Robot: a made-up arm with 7 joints. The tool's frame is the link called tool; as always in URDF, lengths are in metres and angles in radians. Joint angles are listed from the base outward. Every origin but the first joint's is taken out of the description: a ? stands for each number. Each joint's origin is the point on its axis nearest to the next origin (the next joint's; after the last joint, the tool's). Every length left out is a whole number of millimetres.
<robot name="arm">
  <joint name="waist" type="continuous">
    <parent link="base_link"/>
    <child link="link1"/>
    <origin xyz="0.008 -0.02 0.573"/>
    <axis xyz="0 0 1"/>
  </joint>
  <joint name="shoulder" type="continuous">
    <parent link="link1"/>
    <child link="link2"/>
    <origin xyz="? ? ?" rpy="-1.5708 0 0"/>
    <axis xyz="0 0 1"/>
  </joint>
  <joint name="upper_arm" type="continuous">
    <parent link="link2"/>
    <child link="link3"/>
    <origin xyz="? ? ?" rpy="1.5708 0 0"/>
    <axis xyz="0 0 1"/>
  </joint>
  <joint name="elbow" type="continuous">
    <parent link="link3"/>
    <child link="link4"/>
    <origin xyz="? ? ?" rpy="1.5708 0 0"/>
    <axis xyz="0 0 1"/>
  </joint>
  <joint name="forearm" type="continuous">
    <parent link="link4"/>
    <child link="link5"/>
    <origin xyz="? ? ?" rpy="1.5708 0 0"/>
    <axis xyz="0 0 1"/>
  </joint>
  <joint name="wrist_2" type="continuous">
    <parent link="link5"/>
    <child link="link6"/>
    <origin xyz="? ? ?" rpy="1.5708 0 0"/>
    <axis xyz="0 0 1"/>
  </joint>
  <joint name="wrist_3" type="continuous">
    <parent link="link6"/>
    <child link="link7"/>
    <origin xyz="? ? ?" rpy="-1.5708 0 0"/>
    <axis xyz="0 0 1"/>
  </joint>
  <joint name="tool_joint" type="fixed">
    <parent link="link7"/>
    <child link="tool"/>
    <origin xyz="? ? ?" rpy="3.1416 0 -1.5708"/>
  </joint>
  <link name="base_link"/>
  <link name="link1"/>
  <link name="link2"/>
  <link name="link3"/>
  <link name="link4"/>
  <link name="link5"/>
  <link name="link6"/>
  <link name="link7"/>
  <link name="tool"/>
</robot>
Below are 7 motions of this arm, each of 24 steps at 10 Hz.
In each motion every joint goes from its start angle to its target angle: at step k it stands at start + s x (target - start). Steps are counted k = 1, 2, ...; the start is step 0. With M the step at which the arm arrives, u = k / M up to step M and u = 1 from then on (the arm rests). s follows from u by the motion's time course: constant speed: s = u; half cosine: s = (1 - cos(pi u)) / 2; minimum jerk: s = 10 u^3 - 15 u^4 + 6 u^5.
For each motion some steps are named. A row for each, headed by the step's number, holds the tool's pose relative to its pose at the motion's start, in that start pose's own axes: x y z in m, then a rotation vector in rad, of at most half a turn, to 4 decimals.
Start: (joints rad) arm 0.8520 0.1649 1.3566 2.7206 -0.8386 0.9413 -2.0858
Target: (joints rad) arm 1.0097 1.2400 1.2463 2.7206 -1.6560 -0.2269 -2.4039
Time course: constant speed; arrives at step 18
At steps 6, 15, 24:
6: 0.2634 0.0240 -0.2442 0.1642 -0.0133 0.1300
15: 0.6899 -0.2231 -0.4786 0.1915 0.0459 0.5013
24: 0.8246 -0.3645 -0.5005 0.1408 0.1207 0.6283

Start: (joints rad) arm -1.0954 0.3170 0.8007 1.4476 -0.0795 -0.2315 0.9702
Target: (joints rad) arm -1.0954 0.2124 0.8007 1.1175 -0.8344 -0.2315 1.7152
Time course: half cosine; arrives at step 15
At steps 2, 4, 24:
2: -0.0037 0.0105 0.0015 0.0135 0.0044 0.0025
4: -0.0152 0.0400 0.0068 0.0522 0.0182 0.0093
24: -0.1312 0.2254 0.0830 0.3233 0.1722 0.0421

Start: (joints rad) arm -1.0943 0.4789 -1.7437 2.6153 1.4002 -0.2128 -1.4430
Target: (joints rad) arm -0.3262 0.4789 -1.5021 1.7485 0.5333 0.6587 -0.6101
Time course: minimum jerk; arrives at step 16
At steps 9, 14, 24:
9: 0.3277 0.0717 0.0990 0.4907 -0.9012 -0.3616
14: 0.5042 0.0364 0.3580 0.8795 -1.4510 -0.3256
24: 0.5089 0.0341 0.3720 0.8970 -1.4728 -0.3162

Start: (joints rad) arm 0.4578 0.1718 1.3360 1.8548 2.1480 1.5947 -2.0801
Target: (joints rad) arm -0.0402 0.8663 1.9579 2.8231 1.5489 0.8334 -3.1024
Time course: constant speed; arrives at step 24
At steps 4, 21, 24:
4: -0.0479 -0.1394 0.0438 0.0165 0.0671 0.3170
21: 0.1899 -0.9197 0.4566 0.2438 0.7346 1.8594
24: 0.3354 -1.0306 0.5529 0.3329 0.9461 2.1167

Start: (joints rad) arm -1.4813 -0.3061 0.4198 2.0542 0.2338 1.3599 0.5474
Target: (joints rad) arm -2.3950 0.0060 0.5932 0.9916 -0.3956 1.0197 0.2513
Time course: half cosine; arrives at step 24
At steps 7, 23, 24:
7: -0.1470 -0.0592 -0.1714 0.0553 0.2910 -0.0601
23: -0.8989 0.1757 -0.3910 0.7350 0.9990 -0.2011
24: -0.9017 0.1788 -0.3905 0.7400 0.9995 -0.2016

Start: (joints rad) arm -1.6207 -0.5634 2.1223 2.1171 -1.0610 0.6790 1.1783
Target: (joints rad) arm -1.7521 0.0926 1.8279 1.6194 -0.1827 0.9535 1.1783
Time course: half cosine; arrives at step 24
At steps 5, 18, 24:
5: -0.0726 0.0024 -0.0331 0.0986 0.0647 -0.1053
18: -0.5612 0.1619 -0.1323 0.8359 0.4249 -0.9835
24: -0.6353 0.2128 -0.1252 0.9831 0.4601 -1.1763

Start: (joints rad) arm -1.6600 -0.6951 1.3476 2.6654 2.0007 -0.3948 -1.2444
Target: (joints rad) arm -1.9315 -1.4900 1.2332 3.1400 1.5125 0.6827 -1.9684
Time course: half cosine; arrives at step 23
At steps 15, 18, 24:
15: 0.5909 0.3955 0.4259 -0.1233 -1.4151 1.1968
18: 0.6377 0.5190 0.5888 -0.1966 -1.7438 1.4006
24: 0.6460 0.6041 0.7133 -0.2641 -1.9853 1.5213

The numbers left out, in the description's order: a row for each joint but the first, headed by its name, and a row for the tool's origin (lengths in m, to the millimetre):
shoulder: 0.021 0.029 0
upper_arm: 0.002 -0.505 0
elbow: 0.046 0.003 0
forearm: 0.119 -0.525 0
wrist_2: -0.021 -0.048 0
wrist_3: 0.11 0.157 0
tool: -0.024 0.027 0

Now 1 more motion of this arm.
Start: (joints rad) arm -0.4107 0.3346 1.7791 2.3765 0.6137 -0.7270 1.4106
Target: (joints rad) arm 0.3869 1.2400 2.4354 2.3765 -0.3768 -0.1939 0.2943
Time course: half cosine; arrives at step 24
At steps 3, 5, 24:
3: -0.0030 -0.0199 -0.0083 -0.0057 0.0303 0.0180
5: -0.0103 -0.0552 -0.0210 -0.0118 0.0813 0.0486
24: -0.3605 -0.6074 0.0892 0.1884 0.6052 0.5161

